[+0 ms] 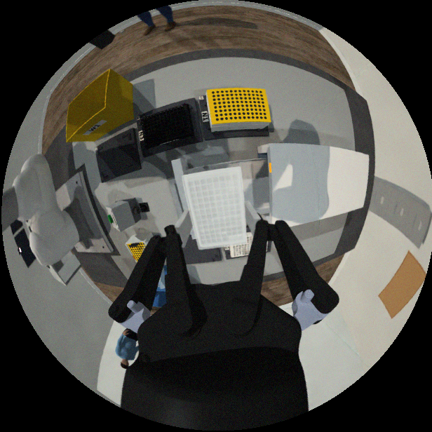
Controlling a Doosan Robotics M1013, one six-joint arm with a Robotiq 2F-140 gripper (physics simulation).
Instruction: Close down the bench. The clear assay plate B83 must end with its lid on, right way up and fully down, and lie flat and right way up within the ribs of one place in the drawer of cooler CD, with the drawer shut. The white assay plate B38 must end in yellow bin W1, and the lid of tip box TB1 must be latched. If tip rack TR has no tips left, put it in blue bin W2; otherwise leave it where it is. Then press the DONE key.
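My gripper (217, 212) is shut on a pale, see-through lidded plate, apparently the clear assay plate (215, 205), held level and high over the bench. Beyond it, the drawer (257, 182) of the white cooler (345, 180) stands open, partly hidden by the plate. A white assay plate (241, 246) sits in a dark nest, partly hidden. The yellow bin W1 (87, 115) stands at upper left. A black rack (167, 126) and a yellow-topped rack (239, 106) sit in nests. A small yellow-topped box (136, 250) is at lower left; its latch cannot be made out.
A blue bin (159, 295) shows partly behind my left finger. A grey box (126, 215) with a green button (110, 219) stands left of the held plate. A dark nest (118, 156) lies below the yellow bin. A pale robot arm (40, 200) stands at far left.
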